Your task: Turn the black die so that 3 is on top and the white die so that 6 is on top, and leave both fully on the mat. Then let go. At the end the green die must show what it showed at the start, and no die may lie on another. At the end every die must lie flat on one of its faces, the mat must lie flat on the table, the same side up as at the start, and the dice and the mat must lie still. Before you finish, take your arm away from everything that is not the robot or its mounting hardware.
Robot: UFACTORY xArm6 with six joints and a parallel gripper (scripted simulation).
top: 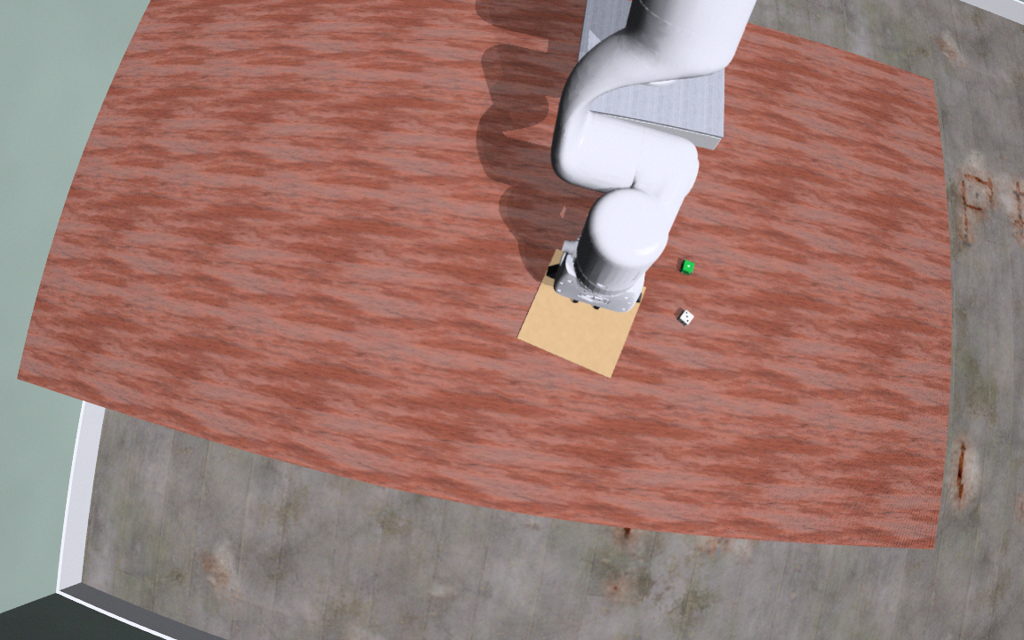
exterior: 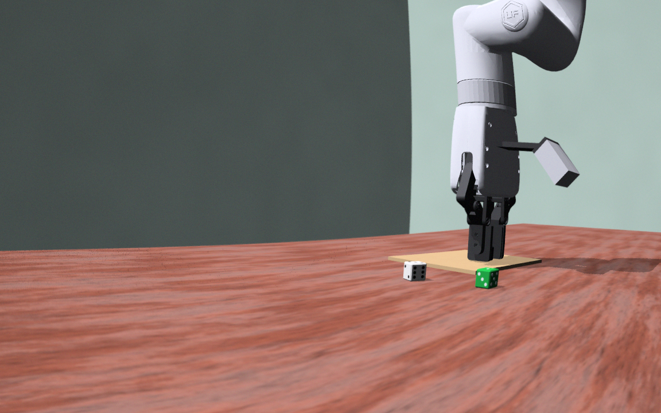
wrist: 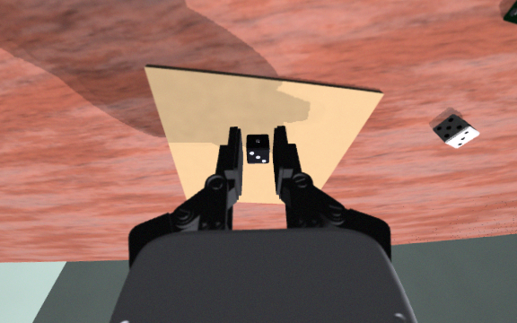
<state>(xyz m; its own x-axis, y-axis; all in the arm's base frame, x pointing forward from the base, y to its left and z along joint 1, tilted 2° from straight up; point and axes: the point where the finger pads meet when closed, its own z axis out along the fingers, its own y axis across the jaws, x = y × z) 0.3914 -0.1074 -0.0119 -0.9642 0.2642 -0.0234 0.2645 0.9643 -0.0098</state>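
Right now my hand is 10 mm above the black die. Also, from my hand: green die (150 mm to the left, 50 mm behind, 20 mm below); then white die (140 mm to the left, 30 mm ahead, 20 mm below); then tan mat (20 mm below, 20 mm ahead, 10 mm to the right).
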